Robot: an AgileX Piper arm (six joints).
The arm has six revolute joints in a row. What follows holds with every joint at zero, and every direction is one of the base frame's.
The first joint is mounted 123 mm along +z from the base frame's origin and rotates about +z.
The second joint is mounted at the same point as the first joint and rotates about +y.
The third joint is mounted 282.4 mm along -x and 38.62 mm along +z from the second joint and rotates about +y.
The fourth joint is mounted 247.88 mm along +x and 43.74 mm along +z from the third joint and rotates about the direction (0.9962, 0, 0.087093).
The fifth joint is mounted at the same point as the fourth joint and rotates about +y.
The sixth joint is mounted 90.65 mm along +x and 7.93 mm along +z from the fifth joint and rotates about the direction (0.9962, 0, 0.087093).
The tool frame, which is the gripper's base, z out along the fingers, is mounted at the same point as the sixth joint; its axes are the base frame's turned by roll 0, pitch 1.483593 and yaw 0 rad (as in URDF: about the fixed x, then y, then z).
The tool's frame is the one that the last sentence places.
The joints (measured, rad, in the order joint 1, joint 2, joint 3, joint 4, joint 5, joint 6), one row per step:
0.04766, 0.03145, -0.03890, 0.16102, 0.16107, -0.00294
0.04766, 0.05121, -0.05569, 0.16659, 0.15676, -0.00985
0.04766, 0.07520, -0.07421, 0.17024, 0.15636, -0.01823
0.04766, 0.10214, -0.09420, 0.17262, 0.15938, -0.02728
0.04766, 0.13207, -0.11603, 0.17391, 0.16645, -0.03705
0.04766, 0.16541, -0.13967, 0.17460, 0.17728, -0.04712
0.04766, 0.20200, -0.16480, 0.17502, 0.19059, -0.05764
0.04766, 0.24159, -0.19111, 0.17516, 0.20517, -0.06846
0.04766, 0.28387, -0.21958, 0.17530, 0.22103, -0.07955
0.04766, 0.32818, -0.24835, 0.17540, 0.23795, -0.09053
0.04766, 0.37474, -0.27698, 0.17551, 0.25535, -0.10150
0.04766, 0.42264, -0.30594, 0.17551, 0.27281, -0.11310
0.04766, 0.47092, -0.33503, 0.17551, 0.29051, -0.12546
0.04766, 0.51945, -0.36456, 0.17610, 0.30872, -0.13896
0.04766, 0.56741, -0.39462, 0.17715, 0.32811, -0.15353
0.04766, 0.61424, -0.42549, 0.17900, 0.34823, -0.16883
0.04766, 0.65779, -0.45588, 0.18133, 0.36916, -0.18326
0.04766, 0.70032, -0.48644, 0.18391, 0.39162, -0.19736
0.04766, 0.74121, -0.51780, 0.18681, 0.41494, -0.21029
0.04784, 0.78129, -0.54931, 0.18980, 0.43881, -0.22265
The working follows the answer.
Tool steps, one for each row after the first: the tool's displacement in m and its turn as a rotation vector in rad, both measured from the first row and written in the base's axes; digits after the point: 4 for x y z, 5 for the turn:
0.0011, 0.0001, 0.0049, -0.00121, -0.00152, 0.00026
0.0027, 0.0002, 0.0098, -0.00615, 0.00311, 0.00107
0.0046, 0.0004, 0.0147, -0.01330, 0.01246, 0.00246
0.0070, 0.0006, 0.0196, -0.02252, 0.02682, 0.00464
0.0098, 0.0009, 0.0245, -0.03291, 0.04641, 0.00767
0.0132, 0.0013, 0.0293, -0.04419, 0.07011, 0.01145
0.0172, 0.0017, 0.0341, -0.05613, 0.09682, 0.01580
0.0217, 0.0022, 0.0391, -0.06836, 0.12525, 0.02076
0.0269, 0.0027, 0.0437, -0.08054, 0.15641, 0.02632
0.0327, 0.0032, 0.0479, -0.09270, 0.19039, 0.03243
0.0390, 0.0038, 0.0517, -0.10550, 0.22534, 0.03909
0.0458, 0.0044, 0.0552, -0.11892, 0.26065, 0.04639
0.0529, 0.0050, 0.0584, -0.13271, 0.29612, 0.05454
0.0602, 0.0057, 0.0615, -0.14692, 0.33147, 0.06368
0.0677, 0.0064, 0.0645, -0.16083, 0.36545, 0.07365
0.0748, 0.0072, 0.0673, -0.17321, 0.39740, 0.08395
0.0820, 0.0079, 0.0699, -0.18485, 0.42957, 0.09498
0.0892, 0.0087, 0.0727, -0.19486, 0.46014, 0.10620
0.0964, 0.0096, 0.0752, -0.20412, 0.49021, 0.11794

Tool pose at each row, in the base's axes (x y z in m, rotation vector in rad; rounded; the steps above come from the unrounded poses):
0.0571, 0.0051, 0.2102, 0.06899, 1.63662, 0.17709
0.0582, 0.0051, 0.2152, 0.06771, 1.63521, 0.17631
0.0598, 0.0053, 0.2201, 0.06372, 1.64025, 0.17284
0.0617, 0.0054, 0.2249, 0.05804, 1.65020, 0.16794
0.0641, 0.0057, 0.2298, 0.05057, 1.66533, 0.16186
0.0669, 0.0060, 0.2347, 0.04197, 1.68577, 0.15538
0.0703, 0.0064, 0.2395, 0.03240, 1.71038, 0.14862
0.0743, 0.0068, 0.2443, 0.02204, 1.73803, 0.14162
0.0789, 0.0072, 0.2493, 0.01102, 1.76740, 0.13475
0.0840, 0.0078, 0.2540, -0.00032, 1.79949, 0.12824
0.0898, 0.0083, 0.2581, -0.01199, 1.83436, 0.12201
0.0961, 0.0089, 0.2619, -0.02467, 1.87021, 0.11556
0.1029, 0.0095, 0.2654, -0.03851, 1.90643, 0.10895
0.1100, 0.0101, 0.2687, -0.05352, 1.94280, 0.10258
0.1173, 0.0108, 0.2717, -0.06991, 1.97905, 0.09653
0.1248, 0.0115, 0.2747, -0.08706, 2.01386, 0.09134
0.1319, 0.0122, 0.2776, -0.10360, 2.04655, 0.08774
0.1391, 0.0130, 0.2802, -0.12035, 2.07940, 0.08529
0.1463, 0.0138, 0.2829, -0.13622, 2.11056, 0.08442
0.1535, 0.0147, 0.2854, -0.15212, 2.14116, 0.08462

